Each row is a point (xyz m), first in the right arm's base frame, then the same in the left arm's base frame.
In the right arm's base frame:
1: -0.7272 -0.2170 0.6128
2: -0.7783 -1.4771 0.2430
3: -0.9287 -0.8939 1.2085
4: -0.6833 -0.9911 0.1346
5: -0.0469 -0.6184 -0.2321
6: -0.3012 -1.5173 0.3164
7: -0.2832 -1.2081 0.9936
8: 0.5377 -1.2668 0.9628
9: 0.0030 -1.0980 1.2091
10: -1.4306 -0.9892 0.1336
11: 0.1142 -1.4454 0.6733
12: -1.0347 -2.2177 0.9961
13: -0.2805 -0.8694 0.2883
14: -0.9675 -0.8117 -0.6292
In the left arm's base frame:
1: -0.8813 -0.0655 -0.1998
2: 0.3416 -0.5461 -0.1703
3: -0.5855 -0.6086 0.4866
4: -0.0097 -0.2523 -0.3877
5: 0.0038 0.5290 -0.6480
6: 0.4947 -0.1413 0.0472
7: -0.0308 -0.1124 0.5741
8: 0.2844 0.6134 0.8026
9: -0.1220 0.1555 0.8198
10: -0.2406 -0.9285 -0.6066
11: 0.4216 0.2061 0.4704
12: 0.6150 -1.1891 0.6623
13: -0.0513 0.1357 -0.1677
14: 0.0428 -0.3172 -1.2180

